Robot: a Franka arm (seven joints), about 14 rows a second.
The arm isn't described. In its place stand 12 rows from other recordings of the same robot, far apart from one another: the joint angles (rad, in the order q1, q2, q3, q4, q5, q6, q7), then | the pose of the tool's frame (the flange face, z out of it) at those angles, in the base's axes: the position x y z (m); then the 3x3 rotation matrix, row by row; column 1 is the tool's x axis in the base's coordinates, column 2 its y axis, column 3 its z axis.
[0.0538, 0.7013, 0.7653, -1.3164, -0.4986, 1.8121, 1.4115] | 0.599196 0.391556 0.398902; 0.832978 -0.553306 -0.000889; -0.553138 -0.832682 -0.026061; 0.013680 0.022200 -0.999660
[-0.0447, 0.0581, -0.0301, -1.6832, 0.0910, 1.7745, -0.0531] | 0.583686 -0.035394 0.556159; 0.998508 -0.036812 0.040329; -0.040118 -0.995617 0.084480; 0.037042 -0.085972 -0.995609
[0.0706, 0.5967, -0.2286, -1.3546, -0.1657, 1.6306, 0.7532] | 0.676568 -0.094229 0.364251; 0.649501 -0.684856 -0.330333; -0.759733 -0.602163 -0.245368; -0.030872 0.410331 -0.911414
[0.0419, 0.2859, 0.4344, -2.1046, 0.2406, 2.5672, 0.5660] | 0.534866 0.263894 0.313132; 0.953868 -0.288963 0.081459; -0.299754 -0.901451 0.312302; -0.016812 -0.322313 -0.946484
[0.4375, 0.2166, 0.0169, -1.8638, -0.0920, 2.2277, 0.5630] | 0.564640 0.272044 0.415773; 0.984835 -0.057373 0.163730; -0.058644 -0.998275 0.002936; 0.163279 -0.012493 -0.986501
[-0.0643, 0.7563, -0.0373, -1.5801, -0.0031, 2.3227, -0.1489] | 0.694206 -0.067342 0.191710; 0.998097 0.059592 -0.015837; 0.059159 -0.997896 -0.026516; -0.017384 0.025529 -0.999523
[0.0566, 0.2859, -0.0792, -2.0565, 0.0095, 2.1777, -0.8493] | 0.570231 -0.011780 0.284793; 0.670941 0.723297 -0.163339; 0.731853 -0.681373 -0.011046; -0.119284 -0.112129 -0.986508
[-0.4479, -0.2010, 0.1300, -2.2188, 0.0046, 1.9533, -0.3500] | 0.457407 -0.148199 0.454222; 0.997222 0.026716 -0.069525; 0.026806 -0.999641 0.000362; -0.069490 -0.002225 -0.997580
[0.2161, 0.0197, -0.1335, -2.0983, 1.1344, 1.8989, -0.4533] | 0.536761 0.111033 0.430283; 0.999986 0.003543 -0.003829; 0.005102 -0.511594 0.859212; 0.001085 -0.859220 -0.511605
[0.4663, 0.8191, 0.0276, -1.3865, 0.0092, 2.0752, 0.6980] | 0.634358 0.337756 0.209868; 0.969121 -0.210812 -0.127917; -0.216924 -0.975534 -0.035735; -0.117254 0.062380 -0.991141
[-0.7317, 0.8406, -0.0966, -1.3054, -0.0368, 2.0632, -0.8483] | 0.508568 -0.533021 0.230871; 0.989125 0.068250 -0.130279; 0.066802 -0.997646 -0.015460; -0.131028 0.006589 -0.991357
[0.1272, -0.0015, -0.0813, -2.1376, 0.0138, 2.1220, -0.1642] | 0.536370 0.025251 0.404861; 0.979421 0.201302 -0.014591; 0.201471 -0.979430 0.011220; -0.012032 -0.013929 -0.999831
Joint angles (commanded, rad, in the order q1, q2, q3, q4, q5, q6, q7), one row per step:
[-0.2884, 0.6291, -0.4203, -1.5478, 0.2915, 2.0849, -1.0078]
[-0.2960, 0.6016, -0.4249, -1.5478, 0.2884, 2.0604, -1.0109]
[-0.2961, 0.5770, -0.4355, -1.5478, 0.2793, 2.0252, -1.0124]
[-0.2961, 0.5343, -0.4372, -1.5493, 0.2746, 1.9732, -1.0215]
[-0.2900, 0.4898, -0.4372, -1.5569, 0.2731, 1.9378, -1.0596]
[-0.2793, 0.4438, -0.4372, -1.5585, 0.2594, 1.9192, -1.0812]
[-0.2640, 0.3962, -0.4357, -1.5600, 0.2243, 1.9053, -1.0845]
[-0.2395, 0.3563, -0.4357, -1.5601, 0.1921, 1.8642, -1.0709]
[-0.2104, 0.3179, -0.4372, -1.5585, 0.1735, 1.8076, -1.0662]
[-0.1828, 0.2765, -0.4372, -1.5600, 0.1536, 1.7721, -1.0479]
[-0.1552, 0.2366, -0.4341, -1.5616, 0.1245, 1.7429, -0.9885]
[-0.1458, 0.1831, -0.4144, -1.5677, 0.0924, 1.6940, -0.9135]
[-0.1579, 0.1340, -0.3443, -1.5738, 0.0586, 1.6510, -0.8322]
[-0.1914, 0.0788, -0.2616, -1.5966, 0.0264, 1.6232, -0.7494]
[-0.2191, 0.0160, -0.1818, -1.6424, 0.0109, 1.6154, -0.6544]
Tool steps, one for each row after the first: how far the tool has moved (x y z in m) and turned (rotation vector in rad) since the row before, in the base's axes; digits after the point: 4 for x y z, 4 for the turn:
[-0.0061, -0.0048, 0.0166, 0.0052, -0.0066, -0.0064]
[-0.0066, -0.0026, 0.0144, 0.0069, 0.0083, -0.0025]
[-0.0056, 0.0035, 0.0228, 0.0222, -0.0008, 0.0105]
[-0.0034, 0.0070, 0.0221, 0.0167, -0.0138, 0.0445]
[-0.0007, 0.0075, 0.0268, -0.0079, -0.0227, 0.0383]
[-0.0005, 0.0094, 0.0277, -0.0259, -0.0129, 0.0330]
[0.0002, 0.0157, 0.0210, -0.0054, 0.0126, 0.0230]
[-0.0003, 0.0191, 0.0194, 0.0123, 0.0164, 0.0305]
[-0.0010, 0.0173, 0.0210, -0.0010, 0.0012, 0.0154]
[-0.0011, 0.0174, 0.0200, -0.0119, 0.0046, -0.0217]
[-0.0082, 0.0168, 0.0228, -0.0015, 0.0125, -0.0399]
[-0.0007, 0.0294, 0.0191, -0.0026, 0.0120, -0.0188]
[-0.0062, 0.0250, 0.0166, -0.0093, 0.0064, -0.0307]
[-0.0076, 0.0293, 0.0122, -0.0046, -0.0046, -0.0419]

